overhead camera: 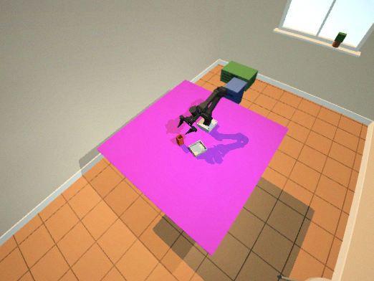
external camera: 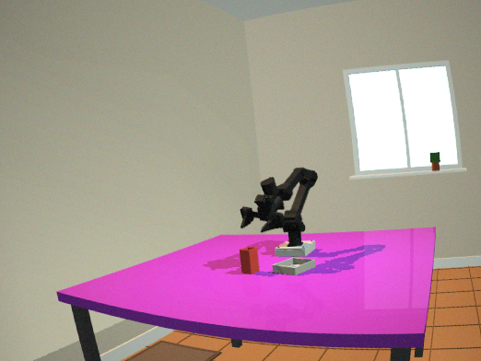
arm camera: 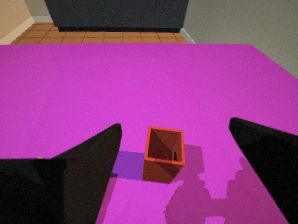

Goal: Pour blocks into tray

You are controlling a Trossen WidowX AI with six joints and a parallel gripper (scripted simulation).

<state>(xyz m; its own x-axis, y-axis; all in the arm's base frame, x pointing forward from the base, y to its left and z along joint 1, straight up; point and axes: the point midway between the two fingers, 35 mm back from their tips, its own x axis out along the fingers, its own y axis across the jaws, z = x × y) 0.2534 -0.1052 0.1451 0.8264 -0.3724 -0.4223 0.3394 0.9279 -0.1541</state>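
The red block lies 120 mm below my gripper tip, 20 mm ahead of it and 10 mm to the right of it. The rest, counted from my gripper tip: blue block 150 mm below, 10 mm to the right, 10 mm ahead; then red square cup 140 mm below, 20 mm ahead, 10 mm to the right.
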